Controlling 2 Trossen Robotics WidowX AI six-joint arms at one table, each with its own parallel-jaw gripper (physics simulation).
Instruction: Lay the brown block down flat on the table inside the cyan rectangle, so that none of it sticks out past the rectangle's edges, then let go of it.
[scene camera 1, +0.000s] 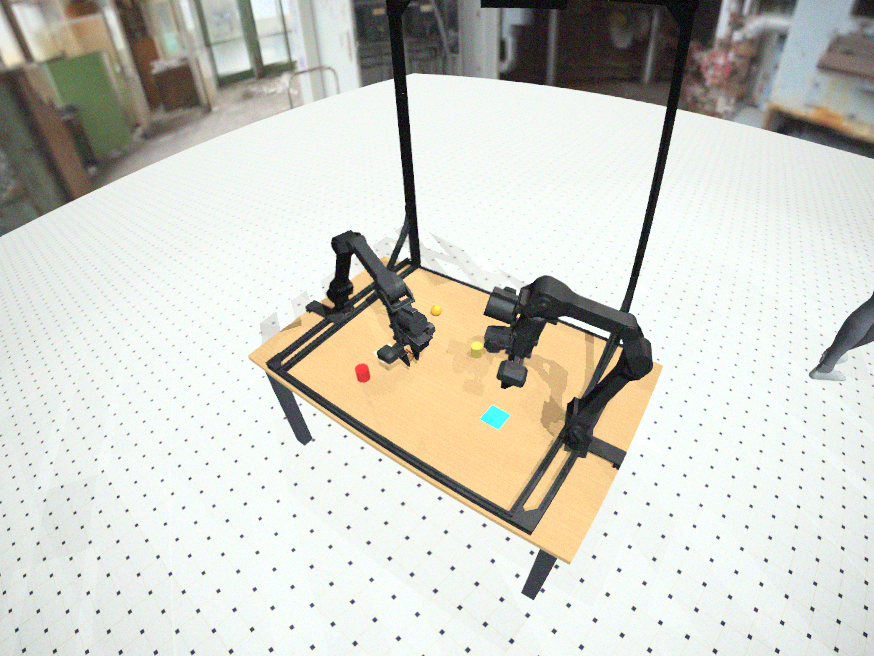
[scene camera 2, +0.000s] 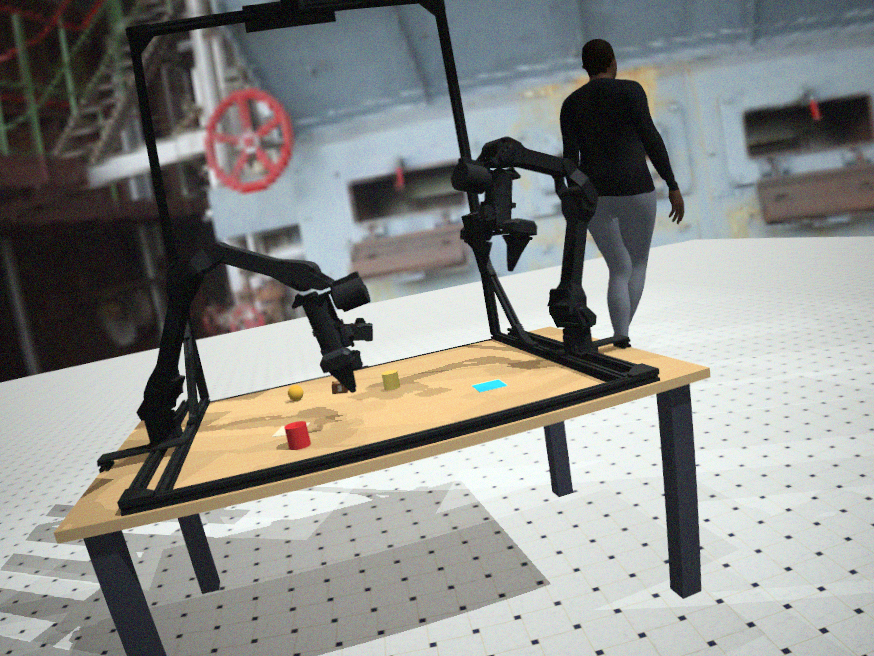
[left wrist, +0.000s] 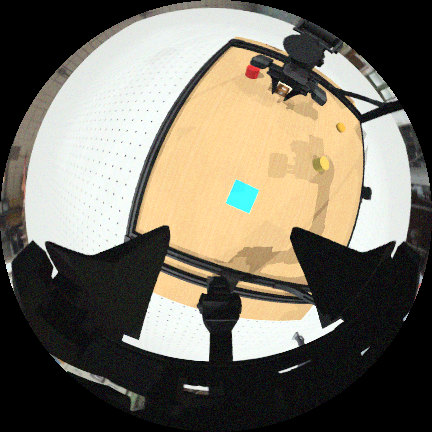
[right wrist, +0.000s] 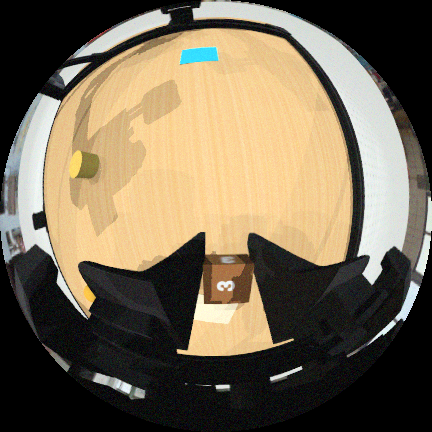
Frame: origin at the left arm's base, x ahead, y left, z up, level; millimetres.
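Seen in the pictures: left gripper, fingertip midpoint: (scene camera 2: 495, 272) (left wrist: 233, 232); right gripper, fingertip midpoint: (scene camera 1: 413, 363) (scene camera 2: 354, 390) (left wrist: 277, 96) (right wrist: 226, 237); left arm's base, link origin: (scene camera 1: 576, 443) (scene camera 2: 579, 351) (left wrist: 218, 285); right arm's base, link origin: (scene camera 1: 343, 308) (scene camera 2: 166, 439).
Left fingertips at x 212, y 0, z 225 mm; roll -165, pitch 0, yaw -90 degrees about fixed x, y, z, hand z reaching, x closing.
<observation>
Offsets run from my left fingertips to a thing's top centre. "spot": to the spot under its first point. Level surfaces: height alone.
The brown block @(324 mm ahead, 157 mm right, 161 mm down) (right wrist: 227, 282) (scene camera 2: 338, 387) (left wrist: 282, 87), marked with a white 3, sits between the fingers of my right gripper (right wrist: 226, 237) (scene camera 1: 410, 354) (scene camera 2: 342, 380) (left wrist: 277, 96), which is shut on it low over the table @(245 mm down) (scene camera 1: 422, 417) at the back left. A pale patch shows under the block in the right wrist view. The cyan rectangle @(spot: 27 mm ahead, 49 mm right, 243 mm down) (scene camera 1: 494, 417) (scene camera 2: 489, 385) (left wrist: 241, 196) (right wrist: 198, 55) lies bare, well away from the block. My left gripper (scene camera 1: 506, 355) (scene camera 2: 500, 250) (left wrist: 233, 232) is open and empty, high above the table's middle.
A red cylinder @(454 mm ahead, 98 mm right, 202 mm down) (scene camera 1: 362, 372) (scene camera 2: 298, 435) (left wrist: 252, 71) stands near the right gripper. A yellow cylinder @(136 mm ahead, 287 mm right, 206 mm down) (scene camera 1: 476, 349) (scene camera 2: 390, 380) (left wrist: 320, 163) (right wrist: 83, 164) and a yellow ball @(321 mm ahead, 448 mm right, 205 mm down) (scene camera 1: 436, 310) (scene camera 2: 295, 392) (left wrist: 341, 127) lie toward the back. A black frame rail (scene camera 1: 396, 449) borders the table.
</observation>
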